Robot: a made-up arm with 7 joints. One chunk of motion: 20 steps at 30 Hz.
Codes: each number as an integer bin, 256 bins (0 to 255) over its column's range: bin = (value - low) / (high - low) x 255, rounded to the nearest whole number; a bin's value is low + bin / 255 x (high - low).
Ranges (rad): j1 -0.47..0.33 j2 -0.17..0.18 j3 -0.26..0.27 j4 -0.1..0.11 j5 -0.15..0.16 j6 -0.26..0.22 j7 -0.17..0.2
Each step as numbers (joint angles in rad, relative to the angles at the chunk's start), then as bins.
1 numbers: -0.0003 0.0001 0.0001 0.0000 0.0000 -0.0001 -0.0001
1 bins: 150 124 125 121 123 138 117
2 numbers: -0.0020 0.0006 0.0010 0.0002 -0.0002 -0.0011 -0.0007
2 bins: 149 124 126 122 123 138 117
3 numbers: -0.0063 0.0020 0.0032 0.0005 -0.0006 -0.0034 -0.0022
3 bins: 148 125 127 122 123 136 116
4 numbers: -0.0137 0.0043 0.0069 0.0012 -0.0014 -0.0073 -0.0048
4 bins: 145 127 128 123 122 134 114
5 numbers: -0.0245 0.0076 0.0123 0.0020 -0.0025 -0.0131 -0.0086
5 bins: 142 129 131 124 121 131 111
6 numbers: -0.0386 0.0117 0.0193 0.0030 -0.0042 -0.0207 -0.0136
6 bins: 138 132 134 125 120 127 108
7 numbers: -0.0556 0.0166 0.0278 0.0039 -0.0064 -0.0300 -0.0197
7 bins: 132 136 138 126 118 122 104
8 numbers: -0.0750 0.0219 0.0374 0.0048 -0.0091 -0.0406 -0.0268
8 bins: 126 140 143 127 116 117 99
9 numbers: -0.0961 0.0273 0.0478 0.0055 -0.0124 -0.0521 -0.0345
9 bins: 119 144 148 128 113 110 93
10 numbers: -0.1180 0.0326 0.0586 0.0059 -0.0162 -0.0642 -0.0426
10 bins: 112 148 153 129 110 104 88
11 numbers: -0.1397 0.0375 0.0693 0.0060 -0.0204 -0.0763 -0.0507
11 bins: 105 151 158 129 107 98 82
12 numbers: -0.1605 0.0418 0.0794 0.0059 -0.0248 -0.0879 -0.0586
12 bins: 99 154 163 129 103 91 77
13 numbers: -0.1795 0.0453 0.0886 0.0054 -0.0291 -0.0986 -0.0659
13 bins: 93 157 168 128 99 86 72
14 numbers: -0.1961 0.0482 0.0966 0.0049 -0.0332 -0.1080 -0.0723
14 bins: 87 159 172 127 96 81 67
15 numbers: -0.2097 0.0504 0.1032 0.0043 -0.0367 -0.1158 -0.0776
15 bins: 83 161 175 127 93 77 64
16 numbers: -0.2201 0.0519 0.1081 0.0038 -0.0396 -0.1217 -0.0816
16 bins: 80 162 177 126 91 73 61
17 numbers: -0.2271 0.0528 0.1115 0.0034 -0.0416 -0.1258 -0.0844
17 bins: 77 162 179 126 89 71 59
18 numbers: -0.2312 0.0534 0.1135 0.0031 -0.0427 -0.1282 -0.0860
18 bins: 76 163 180 125 88 70 58
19 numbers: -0.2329 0.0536 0.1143 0.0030 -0.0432 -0.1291 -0.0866
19 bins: 76 163 180 125 88 70 57
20 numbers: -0.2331 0.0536 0.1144 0.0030 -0.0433 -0.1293 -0.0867
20 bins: 76 163 180 125 88 69 57
